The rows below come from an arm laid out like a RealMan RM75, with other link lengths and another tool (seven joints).
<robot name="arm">
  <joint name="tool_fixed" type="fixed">
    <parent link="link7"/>
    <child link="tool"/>
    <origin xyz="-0.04 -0.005 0.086" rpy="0 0.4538 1.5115"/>
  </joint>
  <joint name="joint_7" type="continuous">
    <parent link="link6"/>
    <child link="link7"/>
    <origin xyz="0 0 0.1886"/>
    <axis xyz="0 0 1"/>
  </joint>
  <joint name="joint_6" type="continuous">
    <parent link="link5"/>
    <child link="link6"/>
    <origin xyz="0 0 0"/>
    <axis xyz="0 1 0"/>
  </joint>
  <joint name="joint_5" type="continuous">
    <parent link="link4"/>
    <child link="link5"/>
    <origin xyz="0 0 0.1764"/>
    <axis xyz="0 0 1"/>
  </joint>
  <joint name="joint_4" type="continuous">
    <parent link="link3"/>
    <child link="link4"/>
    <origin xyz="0 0 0"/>
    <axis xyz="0 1 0"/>
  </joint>
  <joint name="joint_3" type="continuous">
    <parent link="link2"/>
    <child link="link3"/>
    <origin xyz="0 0 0.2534"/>
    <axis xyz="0 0 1"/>
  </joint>
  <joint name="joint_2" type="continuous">
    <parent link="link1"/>
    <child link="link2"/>
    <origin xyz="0 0 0"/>
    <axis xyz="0 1 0"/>
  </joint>
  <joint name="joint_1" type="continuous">
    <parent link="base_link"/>
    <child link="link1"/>
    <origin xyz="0 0 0.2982"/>
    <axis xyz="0 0 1"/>
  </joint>
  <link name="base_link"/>
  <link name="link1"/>
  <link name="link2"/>
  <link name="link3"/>
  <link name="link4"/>
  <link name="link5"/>
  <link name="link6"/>
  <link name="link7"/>
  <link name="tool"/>
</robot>
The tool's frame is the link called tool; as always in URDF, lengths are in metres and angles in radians. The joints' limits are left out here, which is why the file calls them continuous.
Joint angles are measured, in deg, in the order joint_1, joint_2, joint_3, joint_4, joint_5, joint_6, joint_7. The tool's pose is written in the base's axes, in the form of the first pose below.
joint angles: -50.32 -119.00 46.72 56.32 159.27 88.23 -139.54
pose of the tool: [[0.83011 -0.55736 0.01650 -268.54], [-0.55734 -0.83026 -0.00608 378.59], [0.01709 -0.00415 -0.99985 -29.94], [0 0 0 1]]
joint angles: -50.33 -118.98 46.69 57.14 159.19 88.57 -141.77
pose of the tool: [[0.84518 -0.53388 0.02551 -265.68], [-0.53430 -0.84518 0.01385 379.54], [0.01417 -0.02534 -0.99958 -28.31], [0 0 0 1]]
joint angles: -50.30 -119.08 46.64 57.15 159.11 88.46 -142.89
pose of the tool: [[0.85431 -0.51873 0.03287 -264.61], [-0.51951 -0.85418 0.02222 379.14], [0.01655 -0.03606 -0.99921 -29.47], [0 0 0 1]]
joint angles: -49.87 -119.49 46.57 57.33 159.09 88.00 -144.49
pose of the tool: [[0.86865 -0.49353 0.04341 -264.82], [-0.49507 -0.86802 0.03800 377.67], [0.01893 -0.05450 -0.99833 -32.30], [0 0 0 1]]
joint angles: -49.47 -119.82 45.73 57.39 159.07 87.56 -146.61
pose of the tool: [[0.88935 -0.45284 0.06327 -264.59], [-0.45645 -0.88740 0.06469 376.69], [0.02685 -0.08641 -0.99590 -34.51], [0 0 0 1]]
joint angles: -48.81 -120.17 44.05 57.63 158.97 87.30 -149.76
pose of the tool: [[0.91846 -0.38397 0.09481 -264.30], [-0.39290 -0.91327 0.10757 374.93], [0.04529 -0.13605 -0.98967 -36.24], [0 0 0 1]]
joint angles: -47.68 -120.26 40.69 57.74 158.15 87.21 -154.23
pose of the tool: [[0.95265 -0.26422 0.15050 -263.38], [-0.28929 -0.93999 0.18092 373.14], [0.09367 -0.21589 -0.97191 -36.44], [0 0 0 1]]
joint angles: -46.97 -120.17 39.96 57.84 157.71 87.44 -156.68
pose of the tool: [[0.96451 -0.20546 0.16586 -264.26], [-0.23790 -0.94872 0.20816 370.29], [0.11458 -0.24023 -0.96393 -36.25], [0 0 0 1]]
